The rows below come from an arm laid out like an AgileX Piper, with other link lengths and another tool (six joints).
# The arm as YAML. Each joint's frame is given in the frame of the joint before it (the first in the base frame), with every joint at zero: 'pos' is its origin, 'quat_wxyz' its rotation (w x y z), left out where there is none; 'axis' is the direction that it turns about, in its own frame. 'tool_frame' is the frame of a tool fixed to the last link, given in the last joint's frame.
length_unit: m
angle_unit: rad
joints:
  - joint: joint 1
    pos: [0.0, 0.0, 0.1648]
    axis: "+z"
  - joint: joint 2
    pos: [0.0, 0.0, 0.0]
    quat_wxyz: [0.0, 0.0, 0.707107, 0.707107]
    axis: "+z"
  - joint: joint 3
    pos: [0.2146, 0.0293, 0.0]
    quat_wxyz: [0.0, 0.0, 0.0, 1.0]
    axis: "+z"
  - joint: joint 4
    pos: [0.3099, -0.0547, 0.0]
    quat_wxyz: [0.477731, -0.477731, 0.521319, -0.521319]
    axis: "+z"
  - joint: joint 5
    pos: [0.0, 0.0, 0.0]
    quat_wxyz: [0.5, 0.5, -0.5, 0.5]
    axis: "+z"
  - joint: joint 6
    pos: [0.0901, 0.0, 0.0]
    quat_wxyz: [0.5, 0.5, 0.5, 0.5]
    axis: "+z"
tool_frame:
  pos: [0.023, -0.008, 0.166]
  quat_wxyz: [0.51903, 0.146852, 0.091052, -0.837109]
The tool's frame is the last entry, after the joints.
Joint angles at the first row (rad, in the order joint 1, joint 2, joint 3, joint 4, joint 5, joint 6):
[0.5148 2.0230 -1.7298 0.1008 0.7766 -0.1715]
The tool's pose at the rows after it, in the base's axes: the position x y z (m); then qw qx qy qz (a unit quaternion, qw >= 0):
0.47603, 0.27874, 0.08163, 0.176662, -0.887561, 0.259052, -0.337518
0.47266, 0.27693, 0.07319, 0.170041, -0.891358, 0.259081, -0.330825
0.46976, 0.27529, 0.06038, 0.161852, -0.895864, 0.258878, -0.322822
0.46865, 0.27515, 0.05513, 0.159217, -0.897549, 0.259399, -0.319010
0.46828, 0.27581, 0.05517, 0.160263, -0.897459, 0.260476, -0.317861
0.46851, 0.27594, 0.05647, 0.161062, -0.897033, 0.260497, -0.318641
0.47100, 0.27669, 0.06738, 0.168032, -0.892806, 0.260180, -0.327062
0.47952, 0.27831, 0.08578, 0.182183, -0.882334, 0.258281, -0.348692
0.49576, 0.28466, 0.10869, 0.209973, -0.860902, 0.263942, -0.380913
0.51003, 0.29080, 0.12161, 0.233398, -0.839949, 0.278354, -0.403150
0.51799, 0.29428, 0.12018, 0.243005, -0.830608, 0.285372, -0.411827
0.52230, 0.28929, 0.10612, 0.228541, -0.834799, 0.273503, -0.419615
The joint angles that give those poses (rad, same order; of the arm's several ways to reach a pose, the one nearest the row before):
[0.5148 2.0195 -1.7297 0.1008 0.8016 -0.1716]
[0.5148 2.0276 -1.7215 0.1008 0.8055 -0.1709]
[0.5148 2.0470 -1.7163 0.1008 0.8055 -0.1709]
[0.5148 2.0567 -1.7163 0.1029 0.8055 -0.1709]
[0.5148 2.0567 -1.7163 0.1067 0.8055 -0.1709]
[0.5148 2.0543 -1.7163 0.1067 0.8055 -0.1709]
[0.5148 2.0331 -1.7135 0.1042 0.8007 -0.1709]
[0.5148 2.0035 -1.7111 0.0924 0.7731 -0.1709]
[0.5148 1.9801 -1.7111 0.0839 0.7006 -0.1599]
[0.5148 1.9775 -1.7111 0.0769 0.6249 -0.1294]
[0.5148 1.9931 -1.7112 0.0739 0.5770 -0.1149]
[0.5148 2.0207 -1.7111 0.0334 0.5631 -0.1131]

